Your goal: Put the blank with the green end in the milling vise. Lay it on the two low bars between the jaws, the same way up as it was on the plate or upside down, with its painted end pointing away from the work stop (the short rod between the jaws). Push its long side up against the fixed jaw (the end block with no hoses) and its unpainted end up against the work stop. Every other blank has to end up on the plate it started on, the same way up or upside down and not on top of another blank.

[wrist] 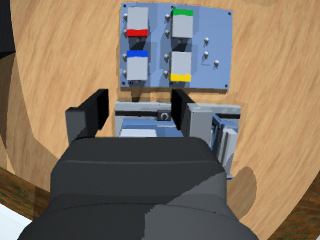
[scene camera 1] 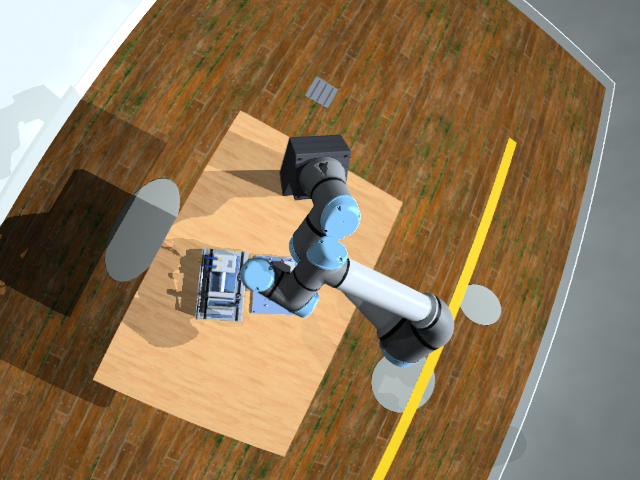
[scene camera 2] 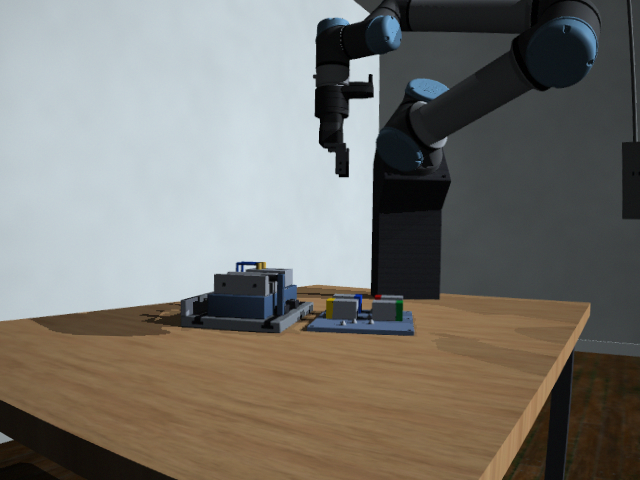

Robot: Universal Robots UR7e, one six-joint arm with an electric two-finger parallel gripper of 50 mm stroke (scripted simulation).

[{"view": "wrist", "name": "my gripper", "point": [139,101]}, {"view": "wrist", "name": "blue plate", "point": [217,28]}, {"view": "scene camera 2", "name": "my gripper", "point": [342,175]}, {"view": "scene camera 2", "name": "blue plate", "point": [321,324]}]
